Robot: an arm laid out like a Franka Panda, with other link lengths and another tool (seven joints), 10 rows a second.
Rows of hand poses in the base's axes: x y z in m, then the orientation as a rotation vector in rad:
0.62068 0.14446 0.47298 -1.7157 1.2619 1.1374
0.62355 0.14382 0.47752 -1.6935 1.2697 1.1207
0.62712 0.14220 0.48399 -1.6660 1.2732 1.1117
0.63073 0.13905 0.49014 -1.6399 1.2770 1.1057
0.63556 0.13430 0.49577 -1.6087 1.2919 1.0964
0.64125 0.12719 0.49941 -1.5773 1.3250 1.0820
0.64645 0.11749 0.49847 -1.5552 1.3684 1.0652
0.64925 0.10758 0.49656 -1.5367 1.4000 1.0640
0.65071 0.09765 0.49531 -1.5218 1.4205 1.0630
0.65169 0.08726 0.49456 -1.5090 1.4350 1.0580
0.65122 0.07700 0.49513 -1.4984 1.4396 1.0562
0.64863 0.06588 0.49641 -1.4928 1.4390 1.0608
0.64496 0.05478 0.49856 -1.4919 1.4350 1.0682
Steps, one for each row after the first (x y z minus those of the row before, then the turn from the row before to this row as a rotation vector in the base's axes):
0.00287 -0.00064 0.00454 0.0071 -0.0062 -0.0237
0.00357 -0.00162 0.00647 0.0142 -0.0025 -0.0222
0.00361 -0.00315 0.00615 0.0135 -0.0003 -0.0202
0.00483 -0.00475 0.00563 0.0093 0.0037 -0.0285
0.00569 -0.00711 0.00364 -0.0028 0.0101 -0.0367
0.00520 -0.00970 -0.00094 -0.0158 0.0137 -0.0349
0.00280 -0.00991 -0.00191 -0.0079 0.0178 -0.0216
0.00146 -0.00993 -0.00125 -0.0036 0.0117 -0.0159
0.00098 -0.01039 -0.00075 -0.0023 0.0056 -0.0146
-0.00047 -0.01026 0.00057 0.0031 0.0020 -0.0089
-0.00259 -0.01112 0.00128 0.0048 0.0030 -0.0014
-0.00367 -0.01110 0.00215 0.0048 0.0026 0.0039

